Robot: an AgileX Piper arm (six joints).
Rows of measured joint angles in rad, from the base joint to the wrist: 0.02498 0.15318 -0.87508 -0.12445 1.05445 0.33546; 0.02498 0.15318 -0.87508 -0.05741 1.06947 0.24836; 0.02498 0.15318 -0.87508 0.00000 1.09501 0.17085; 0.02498 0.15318 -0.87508 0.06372 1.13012 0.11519; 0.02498 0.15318 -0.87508 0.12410 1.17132 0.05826; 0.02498 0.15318 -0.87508 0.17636 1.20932 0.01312; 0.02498 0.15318 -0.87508 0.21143 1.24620 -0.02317; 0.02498 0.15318 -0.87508 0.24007 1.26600 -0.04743; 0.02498 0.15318 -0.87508 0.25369 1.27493 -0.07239; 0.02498 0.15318 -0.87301 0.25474 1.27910 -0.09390; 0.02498 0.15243 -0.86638 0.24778 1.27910 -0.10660; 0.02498 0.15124 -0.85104 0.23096 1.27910 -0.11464; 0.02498 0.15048 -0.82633 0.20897 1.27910 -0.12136; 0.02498 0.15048 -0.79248 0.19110 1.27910 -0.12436; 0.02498 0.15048 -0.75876 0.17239 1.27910 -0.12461; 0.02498 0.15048 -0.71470 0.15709 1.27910 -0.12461; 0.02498 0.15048 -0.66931 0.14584 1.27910 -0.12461; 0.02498 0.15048 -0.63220 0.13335 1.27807 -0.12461; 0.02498 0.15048 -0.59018 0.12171 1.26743 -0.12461
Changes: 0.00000 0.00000 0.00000 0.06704 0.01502 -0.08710; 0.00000 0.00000 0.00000 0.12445 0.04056 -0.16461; 0.00000 0.00000 0.00000 0.18817 0.07567 -0.22027; 0.00000 0.00000 0.00000 0.24855 0.11687 -0.27720; 0.00000 0.00000 0.00000 0.30081 0.15487 -0.32234; 0.00000 0.00000 0.00000 0.33588 0.19175 -0.35863; 0.00000 0.00000 0.00000 0.36452 0.21155 -0.38289; 0.00000 0.00000 0.00000 0.37814 0.22048 -0.40785; 0.00000 0.00000 0.00207 0.37919 0.22465 -0.42936; 0.00000 -0.00075 0.00870 0.37223 0.22465 -0.44206; 0.00000 -0.00194 0.02404 0.35541 0.22465 -0.45010; 0.00000 -0.00270 0.04875 0.33342 0.22465 -0.45682; 0.00000 -0.00270 0.08260 0.31555 0.22465 -0.45982; 0.00000 -0.00270 0.11632 0.29684 0.22465 -0.46007; 0.00000 -0.00270 0.16038 0.28154 0.22465 -0.46007; 0.00000 -0.00270 0.20577 0.27029 0.22465 -0.46007; 0.00000 -0.00270 0.24288 0.25780 0.22362 -0.46007; 0.00000 -0.00270 0.28490 0.24616 0.21298 -0.46007
